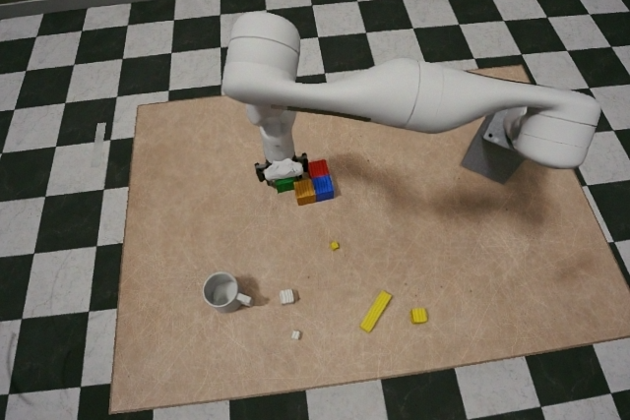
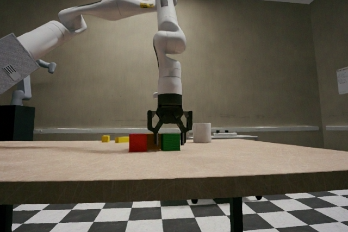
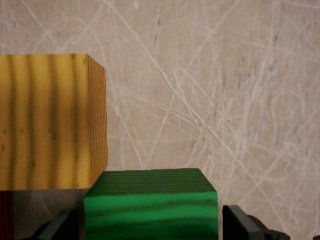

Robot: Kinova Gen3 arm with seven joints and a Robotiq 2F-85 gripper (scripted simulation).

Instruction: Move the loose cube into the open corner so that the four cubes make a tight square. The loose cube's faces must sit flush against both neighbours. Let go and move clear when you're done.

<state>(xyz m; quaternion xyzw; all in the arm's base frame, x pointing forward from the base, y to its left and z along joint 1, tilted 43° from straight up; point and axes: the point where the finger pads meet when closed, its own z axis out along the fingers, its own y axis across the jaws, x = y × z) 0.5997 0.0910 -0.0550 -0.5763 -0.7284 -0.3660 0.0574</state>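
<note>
The green cube is right at my hand. Round my hand: red cube (9 cm behind, 3 cm to the right); then blue cube (11 cm behind, 2 cm to the left); then orange cube (6 cm behind, 3 cm to the left).
</note>
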